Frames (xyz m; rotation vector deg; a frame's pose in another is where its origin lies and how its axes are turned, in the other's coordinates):
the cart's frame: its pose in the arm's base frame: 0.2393 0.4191 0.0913 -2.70 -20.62 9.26
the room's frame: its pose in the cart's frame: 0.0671 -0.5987 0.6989 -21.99 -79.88 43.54
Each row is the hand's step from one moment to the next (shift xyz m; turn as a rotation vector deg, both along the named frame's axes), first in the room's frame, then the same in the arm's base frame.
Working: the room's frame: its pose in the arm's base frame: 0.1429 -0.1481 0.8127 -26.63 -101.01 50.82

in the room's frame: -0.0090 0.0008 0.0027 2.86 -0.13 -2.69
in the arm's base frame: 0.0007 -0.0065 -0.0068 1.46 2.78 2.36
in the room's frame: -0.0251 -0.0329 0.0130 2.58 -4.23 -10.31
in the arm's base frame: 0.0006 -0.0429 0.0067 9.04 2.54 6.53
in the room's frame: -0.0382 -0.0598 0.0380 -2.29 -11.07 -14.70
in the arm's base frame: -0.0149 -0.0778 0.0145 15.60 -3.70 9.32
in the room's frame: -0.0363 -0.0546 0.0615 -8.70 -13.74 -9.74
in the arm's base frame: -0.0379 -0.0811 0.0079 13.63 -11.49 6.44
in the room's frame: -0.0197 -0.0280 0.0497 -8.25 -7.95 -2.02
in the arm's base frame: -0.0358 -0.0486 0.0004 5.72 -10.07 1.08
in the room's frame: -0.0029 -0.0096 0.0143 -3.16 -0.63 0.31
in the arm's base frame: -0.0112 -0.0131 0.0030 0.93 -2.66 -1.59
